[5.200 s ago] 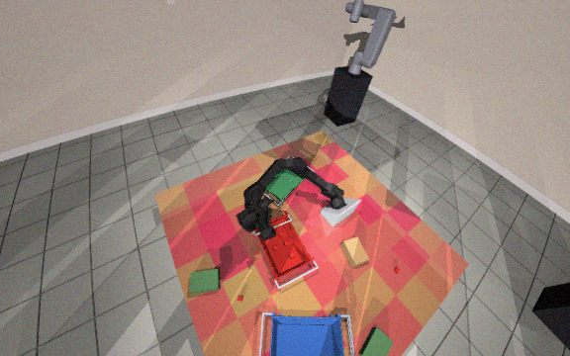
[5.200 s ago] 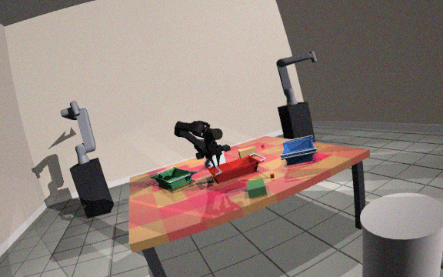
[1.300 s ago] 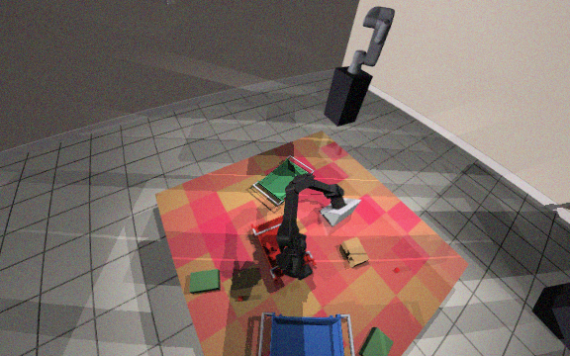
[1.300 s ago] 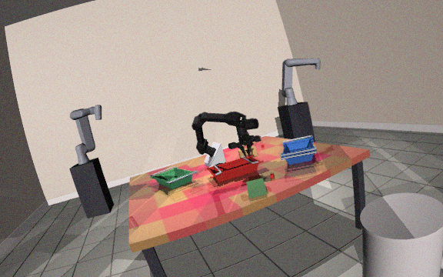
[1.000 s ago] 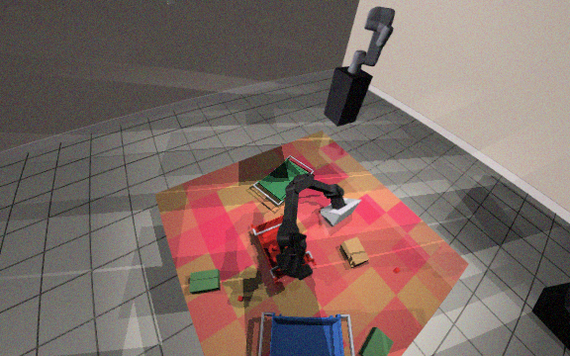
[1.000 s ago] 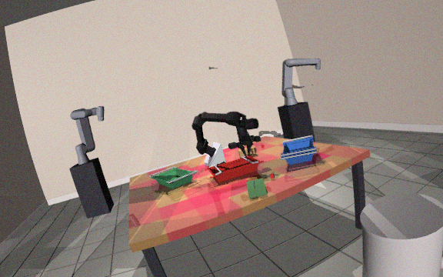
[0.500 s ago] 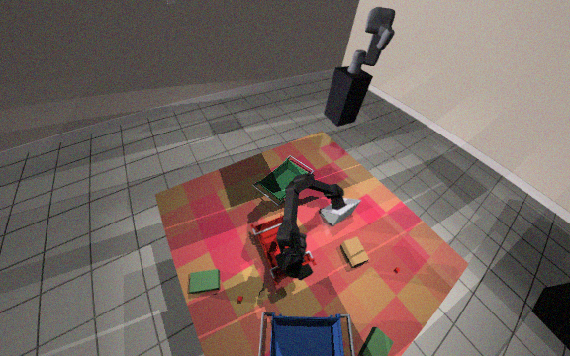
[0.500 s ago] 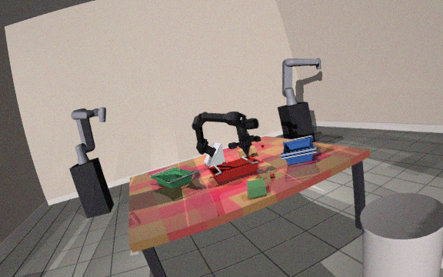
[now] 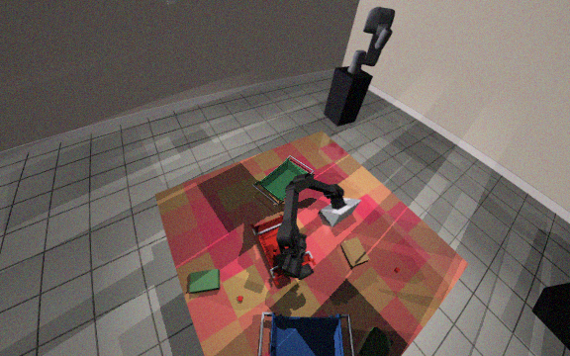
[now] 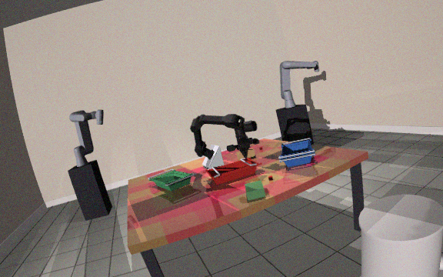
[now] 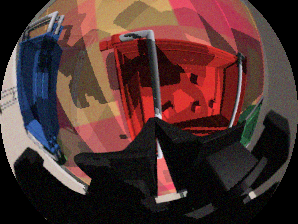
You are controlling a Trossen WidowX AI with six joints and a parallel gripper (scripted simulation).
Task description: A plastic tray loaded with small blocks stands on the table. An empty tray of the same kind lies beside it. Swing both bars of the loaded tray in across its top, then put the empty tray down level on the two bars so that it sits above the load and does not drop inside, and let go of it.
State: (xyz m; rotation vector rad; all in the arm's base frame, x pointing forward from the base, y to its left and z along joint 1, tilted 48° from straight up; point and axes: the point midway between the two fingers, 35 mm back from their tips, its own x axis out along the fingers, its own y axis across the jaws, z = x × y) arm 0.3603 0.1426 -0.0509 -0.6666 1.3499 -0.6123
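Right now my gripper tip is 20 cm past the green tray, 45 cm to the left of it and 3 cm above it. Round my gripper tip: tan block 31 cm behind, 10 cm to the left, 5 cm below.
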